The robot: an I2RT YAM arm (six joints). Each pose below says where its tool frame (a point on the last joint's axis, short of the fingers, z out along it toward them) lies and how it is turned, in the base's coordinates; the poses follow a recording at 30 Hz.
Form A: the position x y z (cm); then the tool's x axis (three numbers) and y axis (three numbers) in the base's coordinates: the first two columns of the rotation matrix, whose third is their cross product.
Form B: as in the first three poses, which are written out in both.
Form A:
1: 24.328 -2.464 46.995 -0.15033 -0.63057 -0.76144 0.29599 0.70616 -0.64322
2: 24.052 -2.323 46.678 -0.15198 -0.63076 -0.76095 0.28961 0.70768 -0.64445
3: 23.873 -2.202 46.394 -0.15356 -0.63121 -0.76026 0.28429 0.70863 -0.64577
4: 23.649 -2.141 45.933 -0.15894 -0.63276 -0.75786 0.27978 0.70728 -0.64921
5: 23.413 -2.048 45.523 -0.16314 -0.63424 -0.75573 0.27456 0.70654 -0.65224
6: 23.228 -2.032 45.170 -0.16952 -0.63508 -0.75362 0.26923 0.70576 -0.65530
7: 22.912 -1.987 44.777 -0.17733 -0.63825 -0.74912 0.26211 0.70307 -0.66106
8: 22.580 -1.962 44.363 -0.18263 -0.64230 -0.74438 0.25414 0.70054 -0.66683
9: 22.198 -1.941 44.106 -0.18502 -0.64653 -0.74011 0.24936 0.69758 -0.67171
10: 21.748 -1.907 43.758 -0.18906 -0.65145 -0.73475 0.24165 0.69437 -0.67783
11: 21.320 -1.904 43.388 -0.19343 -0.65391 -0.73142 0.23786 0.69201 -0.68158
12: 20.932 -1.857 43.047 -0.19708 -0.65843 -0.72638 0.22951 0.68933 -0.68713
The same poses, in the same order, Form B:
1: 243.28 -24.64 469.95 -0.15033 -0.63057 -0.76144 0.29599 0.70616 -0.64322
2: 240.52 -23.23 466.78 -0.15198 -0.63076 -0.76095 0.28961 0.70768 -0.64445
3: 238.73 -22.02 463.94 -0.15356 -0.63121 -0.76026 0.28429 0.70863 -0.64577
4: 236.49 -21.41 459.33 -0.15894 -0.63276 -0.75786 0.27978 0.70728 -0.64921
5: 234.13 -20.48 455.23 -0.16314 -0.63424 -0.75573 0.27456 0.70654 -0.65224
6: 232.28 -20.32 451.70 -0.16952 -0.63508 -0.75362 0.26923 0.70576 -0.65530
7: 229.12 -19.87 447.77 -0.17733 -0.63825 -0.74912 0.26211 0.70307 -0.66106
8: 225.80 -19.62 443.63 -0.18263 -0.64230 -0.74438 0.25414 0.70054 -0.66683
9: 221.98 -19.41 441.06 -0.18502 -0.64653 -0.74011 0.24936 0.69758 -0.67171
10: 217.48 -19.07 437.58 -0.18906 -0.65145 -0.73475 0.24165 0.69437 -0.67783
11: 213.20 -19.04 433.88 -0.19343 -0.65391 -0.73142 0.23786 0.69201 -0.68158
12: 209.32 -18.57 430.47 -0.19708 -0.65843 -0.72638 0.22951 0.68933 -0.68713
